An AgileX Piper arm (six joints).
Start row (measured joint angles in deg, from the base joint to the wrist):
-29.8, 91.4, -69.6, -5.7, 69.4, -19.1
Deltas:
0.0, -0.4, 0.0, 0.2, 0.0, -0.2
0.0, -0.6, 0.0, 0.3, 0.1, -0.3
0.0, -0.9, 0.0, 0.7, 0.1, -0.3
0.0, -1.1, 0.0, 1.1, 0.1, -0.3
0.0, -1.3, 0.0, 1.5, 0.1, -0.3
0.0, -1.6, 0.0, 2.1, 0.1, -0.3
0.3, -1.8, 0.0, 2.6, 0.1, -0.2
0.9, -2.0, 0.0, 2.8, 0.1, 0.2
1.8, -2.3, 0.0, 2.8, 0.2, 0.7
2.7, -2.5, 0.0, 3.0, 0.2, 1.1
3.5, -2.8, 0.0, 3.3, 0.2, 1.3
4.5, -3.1, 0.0, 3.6, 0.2, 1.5
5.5, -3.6, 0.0, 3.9, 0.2, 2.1
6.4, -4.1, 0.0, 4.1, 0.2, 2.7
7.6, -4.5, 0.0, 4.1, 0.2, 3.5
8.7, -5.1, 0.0, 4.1, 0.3, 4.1
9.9, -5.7, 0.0, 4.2, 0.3, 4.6
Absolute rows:
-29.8, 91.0, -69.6, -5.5, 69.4, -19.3
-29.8, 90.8, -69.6, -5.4, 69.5, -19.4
-29.8, 90.5, -69.6, -5.0, 69.5, -19.4
-29.8, 90.3, -69.6, -4.6, 69.5, -19.4
-29.8, 90.1, -69.6, -4.2, 69.5, -19.4
-29.8, 89.8, -69.6, -3.6, 69.5, -19.4
-29.5, 89.6, -69.6, -3.1, 69.5, -19.3
-28.9, 89.4, -69.6, -2.9, 69.5, -18.9
-28.0, 89.1, -69.6, -2.9, 69.6, -18.4
-27.1, 88.9, -69.6, -2.7, 69.6, -18.0
-26.3, 88.6, -69.6, -2.4, 69.6, -17.8
-25.3, 88.3, -69.6, -2.1, 69.6, -17.6
-24.3, 87.8, -69.6, -1.8, 69.6, -17.0
-23.4, 87.3, -69.6, -1.6, 69.6, -16.4
-22.2, 86.9, -69.6, -1.6, 69.6, -15.6
-21.1, 86.3, -69.6, -1.6, 69.7, -15.0
-19.9, 85.7, -69.6, -1.5, 69.7, -14.5

